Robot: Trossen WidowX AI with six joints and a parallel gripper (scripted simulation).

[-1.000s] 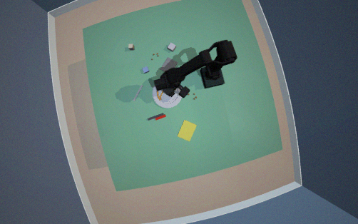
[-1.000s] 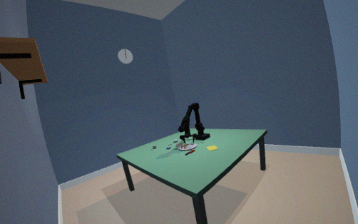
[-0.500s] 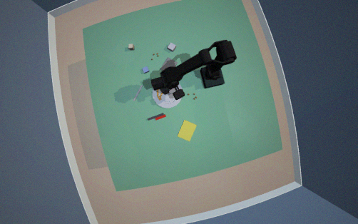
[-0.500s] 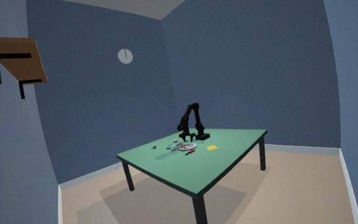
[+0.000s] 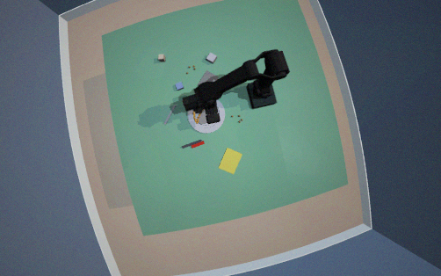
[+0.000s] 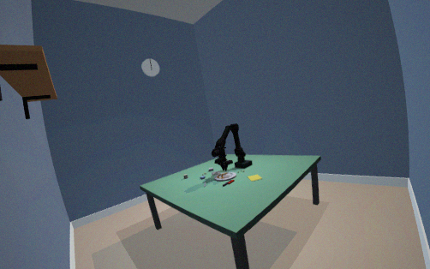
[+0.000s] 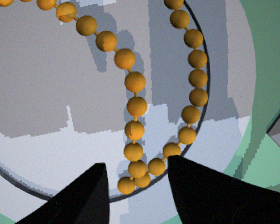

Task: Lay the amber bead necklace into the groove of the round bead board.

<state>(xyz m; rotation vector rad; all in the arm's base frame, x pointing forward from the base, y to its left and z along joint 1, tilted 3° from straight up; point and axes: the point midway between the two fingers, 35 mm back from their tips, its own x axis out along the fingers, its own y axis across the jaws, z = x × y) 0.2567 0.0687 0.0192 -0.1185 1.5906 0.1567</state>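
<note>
My gripper tip is 4 cm above the round grey bead board, 3 cm to the right of it and 3 cm short of it. The rest, counted from my gripper tip: blue block (17 cm ahead, 13 cm to the right, 4 cm below); then red-handled tool (19 cm to the left, 9 cm ahead, 4 cm below); then grey plate (15 cm to the right, 4 cm below, 1 cm ahead).
</note>
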